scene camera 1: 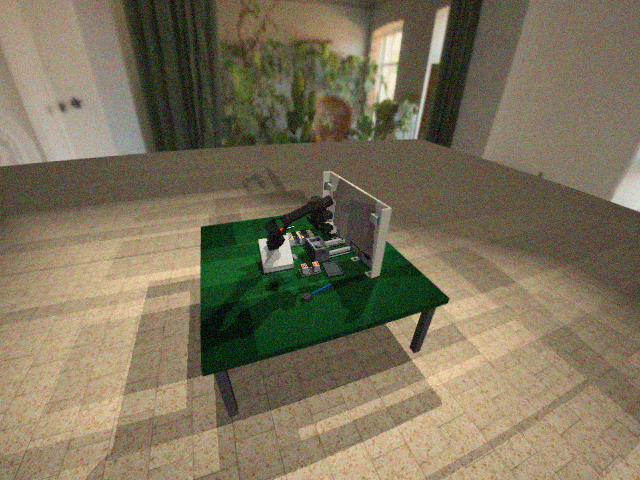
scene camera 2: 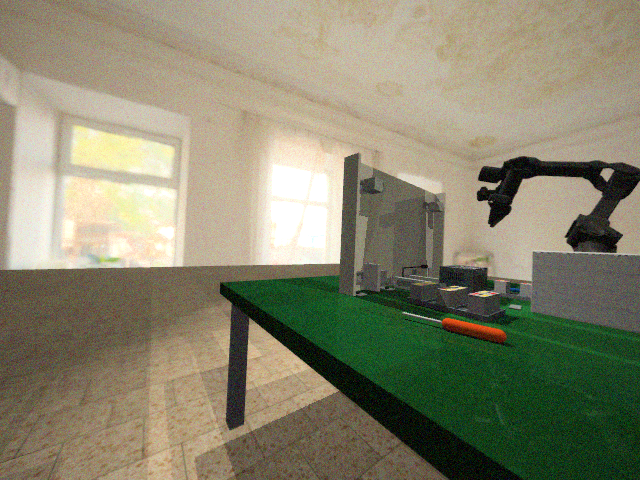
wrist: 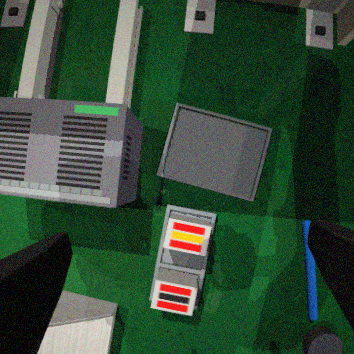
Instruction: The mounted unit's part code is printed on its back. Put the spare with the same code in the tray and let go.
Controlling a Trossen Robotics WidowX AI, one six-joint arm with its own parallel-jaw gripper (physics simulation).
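Places are measured from the arm's base along level axes (x ahead, y left, z up), in metres.
Pixels of known places: gripper, fingertip midpoint: (scene camera 1: 322,233) (scene camera 2: 490,225) (wrist: 190,238); arm's base, link origin: (scene camera 1: 272,244) (scene camera 2: 593,265).
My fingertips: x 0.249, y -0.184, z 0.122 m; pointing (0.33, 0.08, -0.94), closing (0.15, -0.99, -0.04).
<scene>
For each thing: its top centre in the pictures, then the offset to it from my fingertips.
- empty grey tray, top centre: (wrist: 214,151) (scene camera 1: 332,267) dx +0.063, dy -0.028, dz -0.245 m
- blue rod, top centre: (wrist: 312,272) (scene camera 1: 321,288) dx -0.081, dy -0.172, dz -0.243 m
- orange-handled screwdriver, top centre: (scene camera 2: 447,318) dx -0.056, dy +0.558, dz -0.233 m
My gripper (wrist: 190,238) (scene camera 2: 492,224) is open and empty, high above the table; in the wrist view its fingers stand either side of a two-place holder. The holder carries a spare (wrist: 187,237) with red, yellow and red bars, and a spare (wrist: 173,298) with red, black and red bars. The empty grey tray (wrist: 215,150) (scene camera 1: 333,268) lies just beyond it. The mounted unit (wrist: 45,150) (scene camera 1: 316,249) (scene camera 2: 462,277), a grey vented box with a green strip, stands at the rails; its back code does not show. More spares (scene camera 2: 452,296) (scene camera 2: 484,302) sit in another rack.
An upright panel (scene camera 1: 356,217) (scene camera 2: 350,227) stands behind the rails (wrist: 120,55). The arm's pale base block (scene camera 1: 276,258) (scene camera 2: 584,289) (wrist: 80,325) is near the holder. A blue rod (wrist: 311,280) (scene camera 1: 321,288) with a dark round end and an orange-handled screwdriver (scene camera 2: 473,330) lie on the table.
</scene>
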